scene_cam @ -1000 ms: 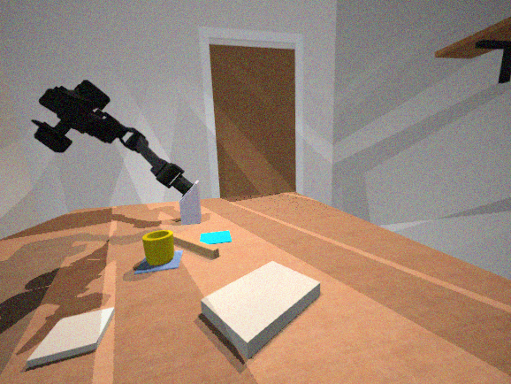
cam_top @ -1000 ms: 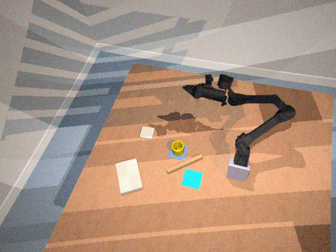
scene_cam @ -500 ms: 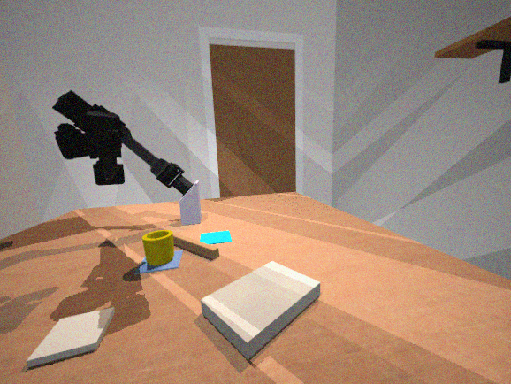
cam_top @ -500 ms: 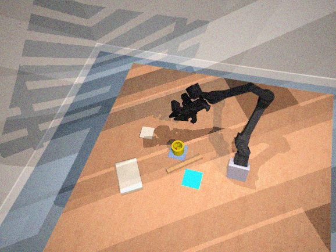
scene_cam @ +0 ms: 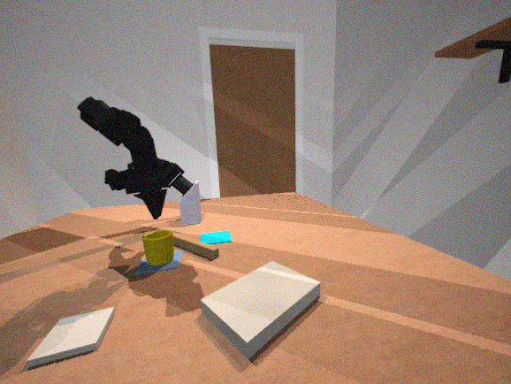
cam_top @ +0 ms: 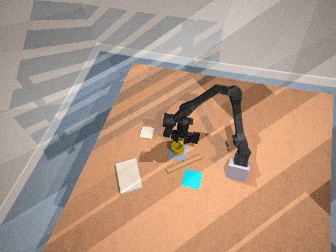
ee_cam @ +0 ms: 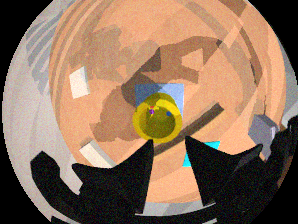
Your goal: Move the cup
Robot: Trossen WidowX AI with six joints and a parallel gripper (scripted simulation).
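Right now the yellow cup is 1 cm ahead of my gripper tip and 8 cm below it. Also, from my gripper tip: white tile (23 cm ahead, 8 cm to the right, 11 cm below); then wooden bar (4 cm behind, 7 cm to the left, 11 cm below); then light blue pad (2 cm ahead, 12 cm below).
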